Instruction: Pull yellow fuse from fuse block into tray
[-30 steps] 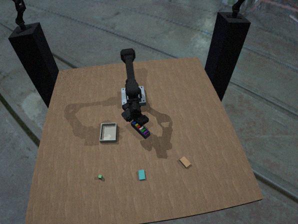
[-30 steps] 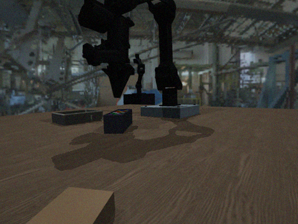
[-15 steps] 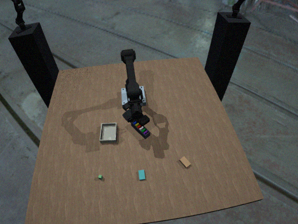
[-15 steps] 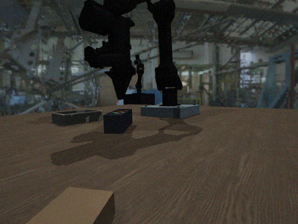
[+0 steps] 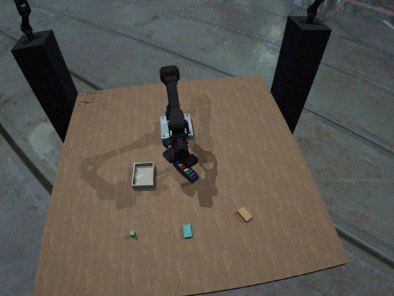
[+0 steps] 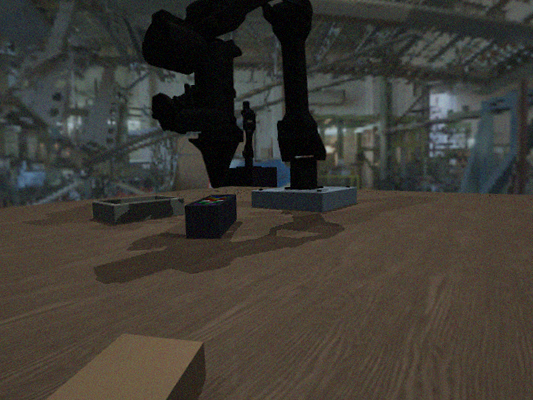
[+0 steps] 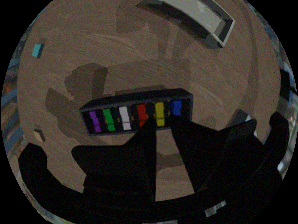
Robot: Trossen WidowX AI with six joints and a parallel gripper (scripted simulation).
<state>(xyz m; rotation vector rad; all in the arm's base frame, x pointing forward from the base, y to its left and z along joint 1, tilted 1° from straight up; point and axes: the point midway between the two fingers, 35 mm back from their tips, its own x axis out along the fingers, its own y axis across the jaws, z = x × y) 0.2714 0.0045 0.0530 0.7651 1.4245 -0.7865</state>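
Now: the yellow fuse 3 cm below my gripper tip. Also, from my gripper tip: tray 19 cm to the right, 5 cm below, 2 cm ahead.
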